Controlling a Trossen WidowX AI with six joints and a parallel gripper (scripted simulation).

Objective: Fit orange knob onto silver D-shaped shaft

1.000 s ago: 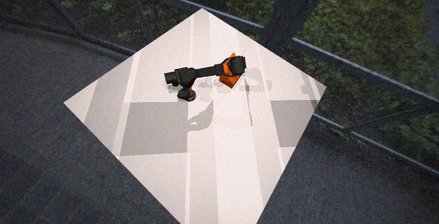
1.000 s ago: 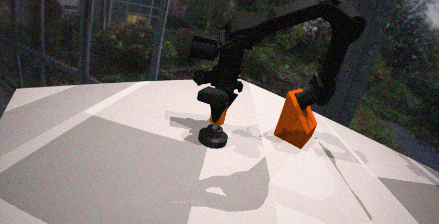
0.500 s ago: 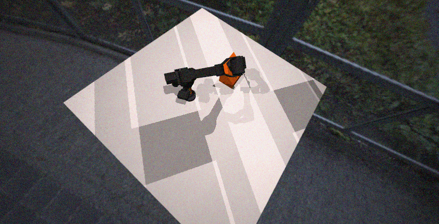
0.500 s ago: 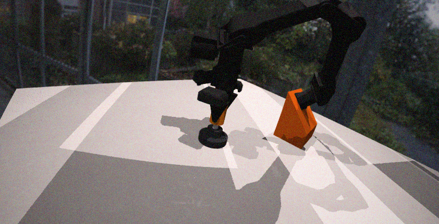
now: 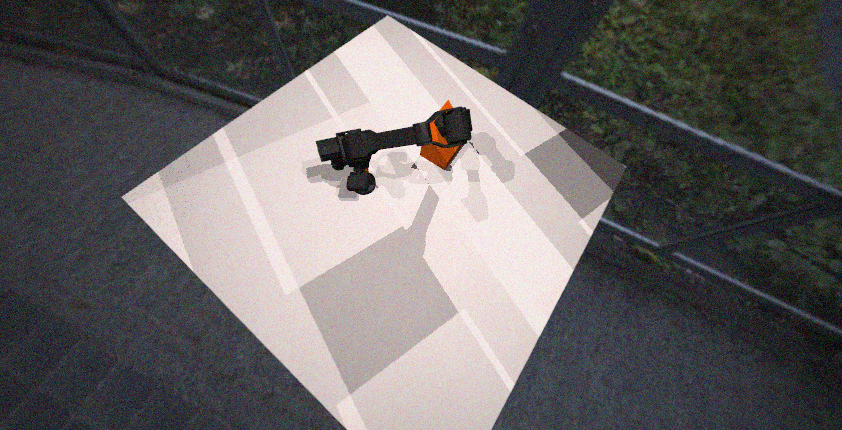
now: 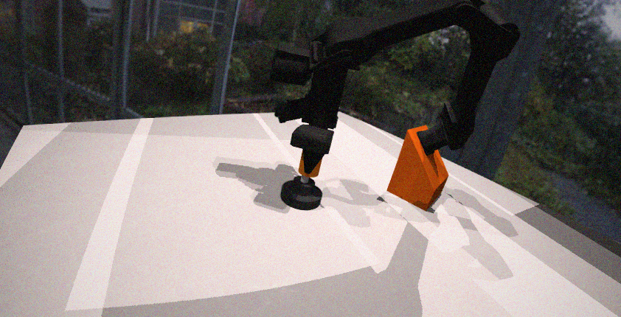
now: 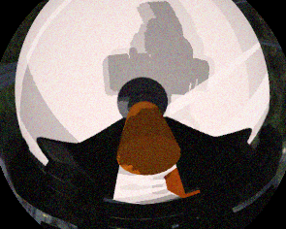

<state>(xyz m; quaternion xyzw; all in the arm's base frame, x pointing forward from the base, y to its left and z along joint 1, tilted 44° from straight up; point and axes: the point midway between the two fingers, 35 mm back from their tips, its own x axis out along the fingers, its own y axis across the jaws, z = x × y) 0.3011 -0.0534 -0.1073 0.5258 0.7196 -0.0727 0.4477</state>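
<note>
My gripper tip is 4 cm below the orange knob. Round my gripper tip: pedestal (4 cm below).
</note>
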